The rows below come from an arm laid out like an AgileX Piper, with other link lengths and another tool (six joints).
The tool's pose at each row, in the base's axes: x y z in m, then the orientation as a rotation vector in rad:
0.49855 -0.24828 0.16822 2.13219 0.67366 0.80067
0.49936 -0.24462 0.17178 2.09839 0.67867 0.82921
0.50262 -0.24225 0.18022 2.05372 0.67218 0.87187
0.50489 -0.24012 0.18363 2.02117 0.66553 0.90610
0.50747 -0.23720 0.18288 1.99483 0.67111 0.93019
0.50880 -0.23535 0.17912 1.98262 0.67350 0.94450
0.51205 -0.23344 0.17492 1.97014 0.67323 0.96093
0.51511 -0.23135 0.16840 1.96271 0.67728 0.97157
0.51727 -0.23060 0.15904 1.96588 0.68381 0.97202
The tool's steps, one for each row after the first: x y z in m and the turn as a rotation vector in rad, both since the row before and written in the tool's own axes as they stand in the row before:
0.00415 0.00084 -0.00296 -0.02660 0.02459 -0.00639
0.00653 0.00605 -0.00286 -0.04025 0.03196 0.00133
0.00409 0.00199 -0.00078 -0.02969 0.02528 0.00366
0.00336 -0.00185 0.00101 -0.01883 0.02228 -0.00448
0.00074 -0.00398 0.00172 -0.00864 0.01255 -0.00055
0.00170 -0.00418 0.00339 -0.00997 0.01312 0.00176
0.00080 -0.00630 0.00399 -0.00387 0.01007 -0.00082
-0.00181 -0.00813 0.00485 0.00573 0.00241 -0.00184

